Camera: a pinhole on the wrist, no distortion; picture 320 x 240 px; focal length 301.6 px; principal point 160.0 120.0 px. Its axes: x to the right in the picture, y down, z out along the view. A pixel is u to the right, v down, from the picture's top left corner.
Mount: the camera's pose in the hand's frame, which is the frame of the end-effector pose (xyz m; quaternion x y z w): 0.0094 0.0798 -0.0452 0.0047 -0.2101 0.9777 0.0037
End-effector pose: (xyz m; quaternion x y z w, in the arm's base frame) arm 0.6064 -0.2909 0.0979 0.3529 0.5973 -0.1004 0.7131
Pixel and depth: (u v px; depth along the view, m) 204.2 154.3 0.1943
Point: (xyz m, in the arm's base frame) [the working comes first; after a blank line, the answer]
In the camera's frame: 0.0285 0.0221 0.1943

0.6866 -0.3873 0.1112
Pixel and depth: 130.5 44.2 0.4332
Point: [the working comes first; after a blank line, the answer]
In the camera's frame: -0.0424 -0.1089 0.4332

0.9296 -0.5202 0.0612
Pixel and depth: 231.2 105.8 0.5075
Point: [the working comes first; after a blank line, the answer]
In the camera's frame: 0.1198 -0.0239 0.5075

0.8528 -0.6653 0.1712
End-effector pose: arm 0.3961 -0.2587 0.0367 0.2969 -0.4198 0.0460 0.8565
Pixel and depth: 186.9 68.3 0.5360
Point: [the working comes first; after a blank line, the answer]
In the camera's frame: 0.0478 -0.0919 0.5360

0.0598 -0.5628 0.2122
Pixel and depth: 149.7 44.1 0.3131
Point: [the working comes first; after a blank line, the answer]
In the camera's frame: -0.0107 -0.0788 0.3131

0.2150 -0.3930 0.1932
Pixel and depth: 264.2 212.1 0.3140
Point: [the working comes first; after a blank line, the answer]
In the camera's frame: 0.1085 0.0959 0.3140

0.2376 -0.4646 -0.0045
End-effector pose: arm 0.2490 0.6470 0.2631 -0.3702 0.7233 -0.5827 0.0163
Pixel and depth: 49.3 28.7 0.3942
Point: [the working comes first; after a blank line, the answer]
In the camera's frame: -0.1447 -0.1193 0.3942

0.2854 0.2600 0.1896
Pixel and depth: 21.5 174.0 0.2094
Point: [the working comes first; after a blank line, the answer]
In the camera's frame: -0.0962 0.0375 0.2094

0.2515 0.4785 0.3002
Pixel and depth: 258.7 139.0 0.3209
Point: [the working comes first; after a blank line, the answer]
In the camera's frame: 0.1050 0.0202 0.3209

0.4621 0.4959 0.2079
